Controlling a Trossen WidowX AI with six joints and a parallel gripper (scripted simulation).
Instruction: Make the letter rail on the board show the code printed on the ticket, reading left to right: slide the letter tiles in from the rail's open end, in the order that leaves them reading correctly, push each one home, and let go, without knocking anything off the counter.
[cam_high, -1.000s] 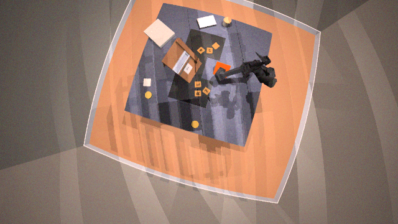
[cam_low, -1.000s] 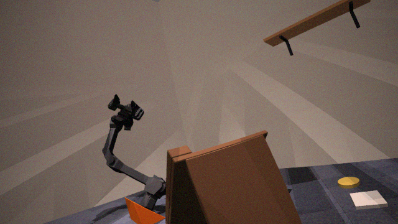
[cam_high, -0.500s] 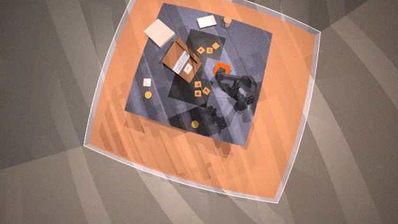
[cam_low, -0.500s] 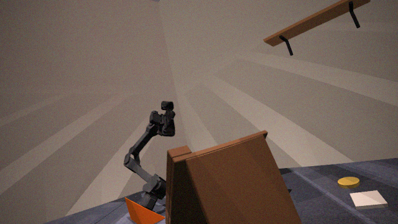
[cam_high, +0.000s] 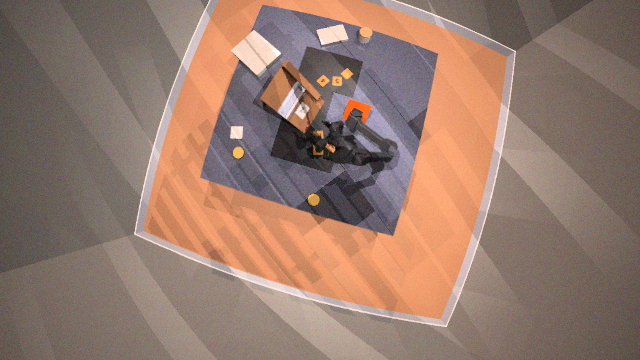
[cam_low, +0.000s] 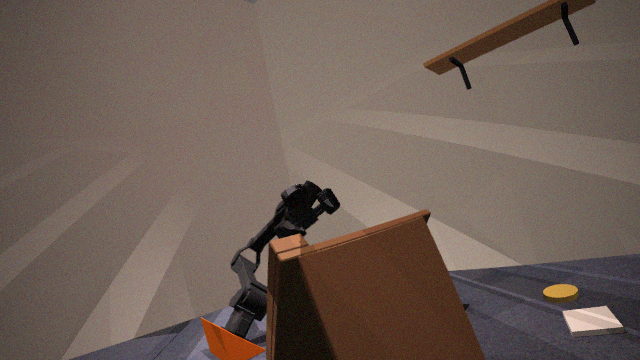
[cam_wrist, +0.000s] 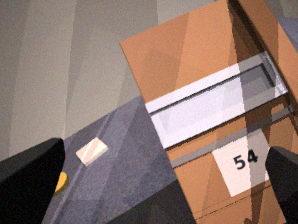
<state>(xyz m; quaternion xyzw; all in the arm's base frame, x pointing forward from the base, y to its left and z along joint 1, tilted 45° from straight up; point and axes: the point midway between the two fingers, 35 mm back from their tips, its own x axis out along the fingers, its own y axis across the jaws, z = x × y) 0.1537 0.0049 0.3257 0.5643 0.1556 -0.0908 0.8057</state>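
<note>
My gripper tip is now 360 mm to the left of the orange tile marked 4, 280 mm above it and 120 mm short of it. The rest, counted from my gripper tip: orange tile: 470 mm to the right, 280 mm below; white ticket: 200 mm below, 140 mm ahead, 100 mm to the right; dark mat: 280 mm below, 200 mm to the right, 40 mm ahead.
</note>
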